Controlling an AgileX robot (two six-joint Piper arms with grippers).
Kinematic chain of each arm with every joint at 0, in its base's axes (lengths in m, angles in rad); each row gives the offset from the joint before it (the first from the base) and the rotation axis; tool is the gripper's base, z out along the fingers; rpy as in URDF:
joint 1: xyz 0 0 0.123 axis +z
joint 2: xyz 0 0 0 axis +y
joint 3: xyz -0.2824 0 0.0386 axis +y
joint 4: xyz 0.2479 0 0.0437 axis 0.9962 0 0.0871
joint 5: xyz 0 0 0 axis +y
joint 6: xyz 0.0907 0 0.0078 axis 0.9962 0 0.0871
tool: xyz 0 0 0 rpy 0 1.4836 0
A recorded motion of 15 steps. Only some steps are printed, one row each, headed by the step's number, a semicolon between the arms.
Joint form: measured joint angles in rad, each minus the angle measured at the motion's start. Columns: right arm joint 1, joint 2, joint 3, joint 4, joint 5, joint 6; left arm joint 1, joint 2, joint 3, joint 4, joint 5, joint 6.
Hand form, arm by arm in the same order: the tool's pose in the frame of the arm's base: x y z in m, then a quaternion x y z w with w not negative. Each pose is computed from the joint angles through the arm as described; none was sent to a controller.
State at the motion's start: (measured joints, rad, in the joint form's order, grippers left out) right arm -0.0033 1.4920 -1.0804 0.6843 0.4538 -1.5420; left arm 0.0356 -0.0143 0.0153 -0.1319 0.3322 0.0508
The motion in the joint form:
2: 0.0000 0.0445 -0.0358 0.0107 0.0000 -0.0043; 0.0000 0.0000 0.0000 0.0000 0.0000 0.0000
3: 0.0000 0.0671 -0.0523 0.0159 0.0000 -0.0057; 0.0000 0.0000 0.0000 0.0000 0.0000 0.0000
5: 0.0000 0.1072 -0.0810 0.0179 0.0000 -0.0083; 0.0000 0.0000 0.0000 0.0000 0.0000 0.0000
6: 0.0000 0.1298 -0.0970 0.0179 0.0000 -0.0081; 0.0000 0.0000 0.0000 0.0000 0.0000 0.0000
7: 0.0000 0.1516 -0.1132 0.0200 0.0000 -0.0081; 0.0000 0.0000 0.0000 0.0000 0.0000 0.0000
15: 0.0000 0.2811 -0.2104 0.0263 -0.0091 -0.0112; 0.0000 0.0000 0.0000 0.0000 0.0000 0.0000
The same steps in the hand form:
2: 0.3404 0.0245 0.2895 -0.44393 0.78036 -0.06913 0.43495; 0.0534 -0.0020 0.1790 -0.02992 0.78706 -0.02871 0.61549
3: 0.3461 0.0246 0.2870 -0.44294 0.78192 -0.06653 0.43356; 0.0534 -0.0020 0.1790 -0.02992 0.78706 -0.02871 0.61549
5: 0.3560 0.0247 0.2819 -0.44365 0.78402 -0.06396 0.42942; 0.0534 -0.0020 0.1790 -0.02992 0.78706 -0.02871 0.61549
6: 0.3616 0.0247 0.2787 -0.44378 0.78547 -0.06244 0.42684; 0.0534 -0.0020 0.1790 -0.02992 0.78706 -0.02871 0.61549
7: 0.3670 0.0247 0.2758 -0.44323 0.78689 -0.06058 0.42506; 0.0534 -0.0020 0.1790 -0.02992 0.78706 -0.02871 0.61549
15: 0.3989 0.0243 0.2565 -0.44132 0.79338 -0.05579 0.41555; 0.0534 -0.0020 0.1790 -0.02992 0.78706 -0.02871 0.61549

